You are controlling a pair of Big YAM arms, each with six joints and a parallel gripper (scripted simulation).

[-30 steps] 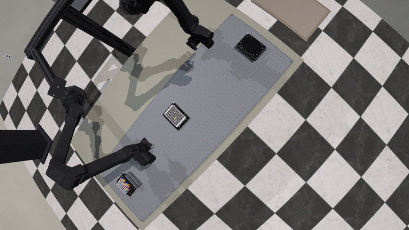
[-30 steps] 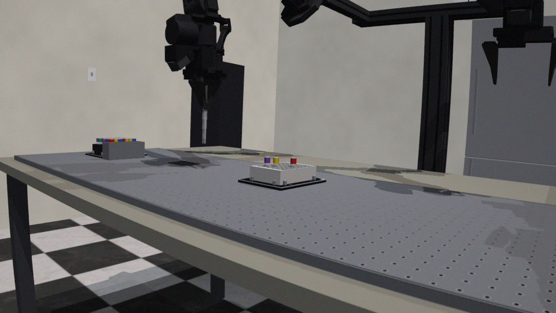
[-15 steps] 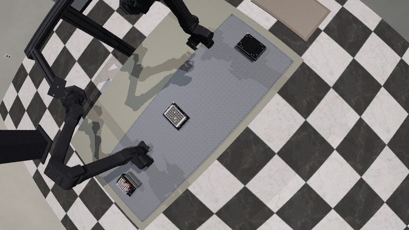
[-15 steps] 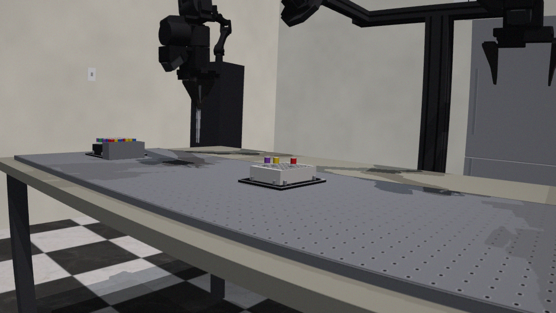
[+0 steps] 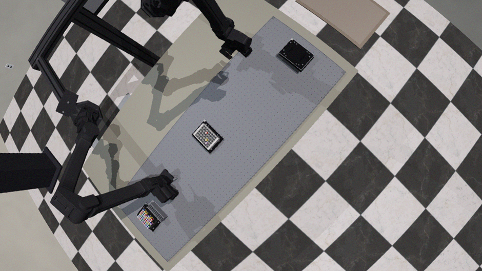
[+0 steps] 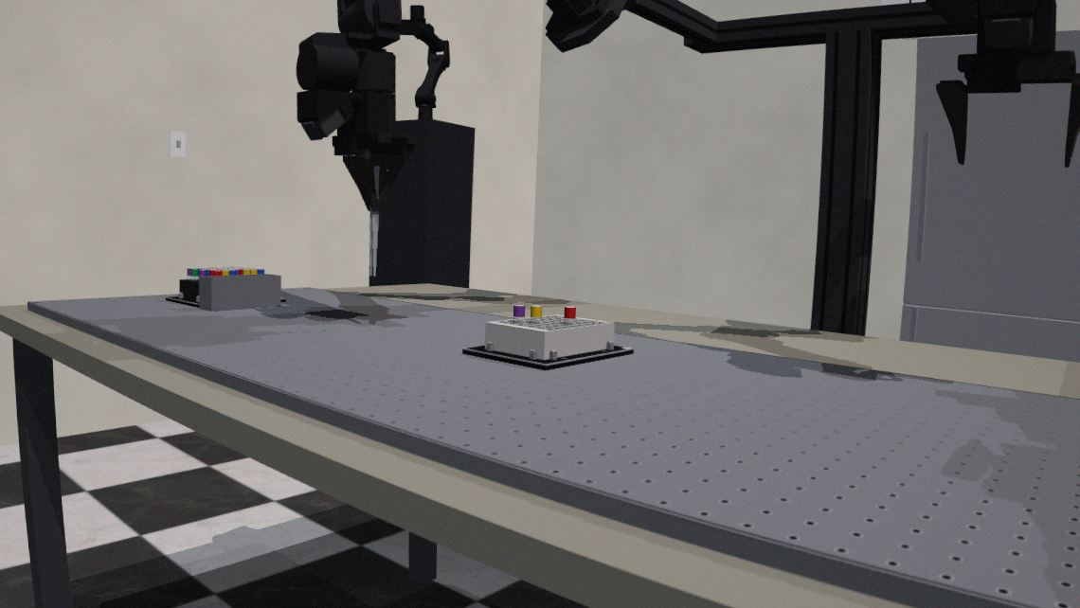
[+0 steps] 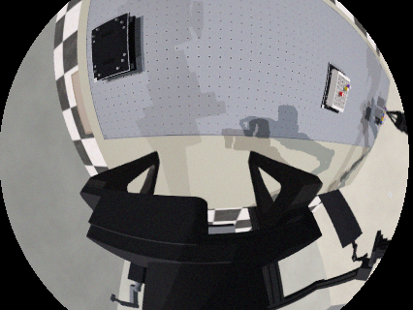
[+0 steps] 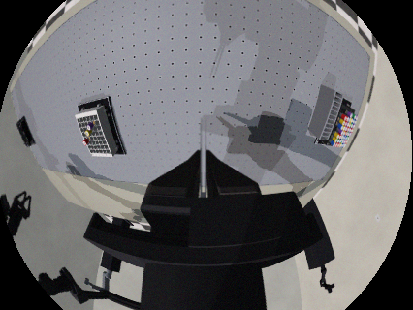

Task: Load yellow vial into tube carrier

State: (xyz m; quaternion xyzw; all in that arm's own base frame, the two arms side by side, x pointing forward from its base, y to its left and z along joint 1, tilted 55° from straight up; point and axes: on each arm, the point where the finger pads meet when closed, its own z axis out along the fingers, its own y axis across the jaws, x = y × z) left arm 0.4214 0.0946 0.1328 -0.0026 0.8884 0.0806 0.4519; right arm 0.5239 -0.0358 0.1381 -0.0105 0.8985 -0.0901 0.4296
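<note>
Now: the grey holder H1 10 mm behind my right hand, 300 mm to the right of it and 150 mm below it. Round my right hand: white tube carrier TC (270 mm to the left, 140 mm below).
</note>
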